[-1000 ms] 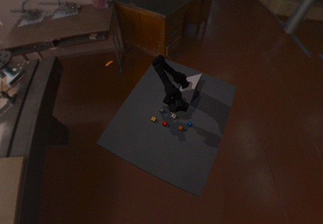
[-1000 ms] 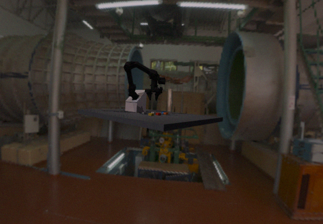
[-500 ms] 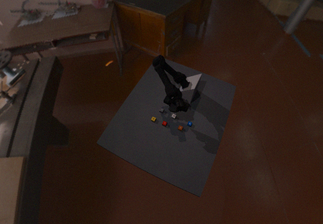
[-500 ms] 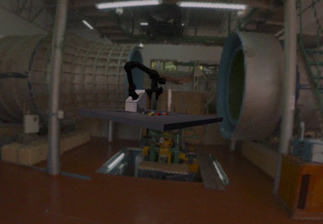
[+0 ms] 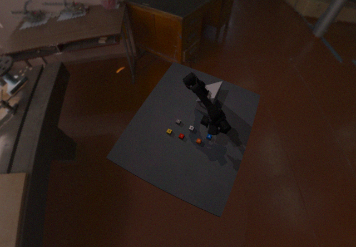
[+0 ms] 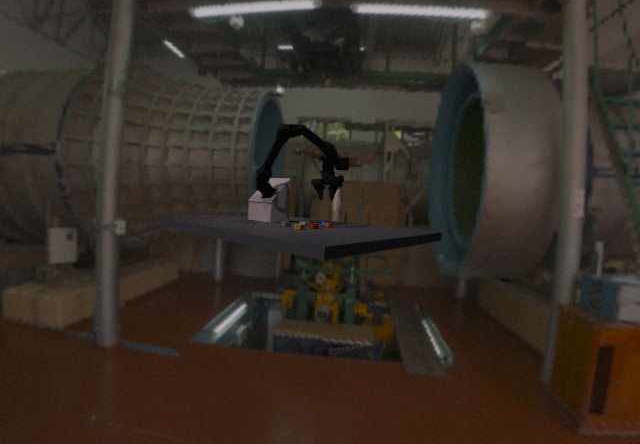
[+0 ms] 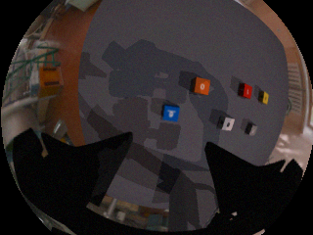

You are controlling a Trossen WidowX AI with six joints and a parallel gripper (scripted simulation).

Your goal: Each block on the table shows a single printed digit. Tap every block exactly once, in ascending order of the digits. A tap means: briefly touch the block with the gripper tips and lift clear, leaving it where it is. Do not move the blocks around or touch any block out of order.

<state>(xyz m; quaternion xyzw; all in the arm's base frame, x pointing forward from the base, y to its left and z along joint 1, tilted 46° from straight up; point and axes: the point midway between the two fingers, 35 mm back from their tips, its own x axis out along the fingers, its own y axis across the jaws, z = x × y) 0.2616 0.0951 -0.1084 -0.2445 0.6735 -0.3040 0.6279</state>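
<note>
Now: the orange block 70 mm ahead of my gripper tip, 70 mm to the right of it and 110 mm below it. Round my gripper tip: blue block (10 mm to the right, 110 mm below); then white block (10 mm behind, 150 mm to the right, 110 mm below); then red block (80 mm ahead, 200 mm to the right, 110 mm below).
</note>
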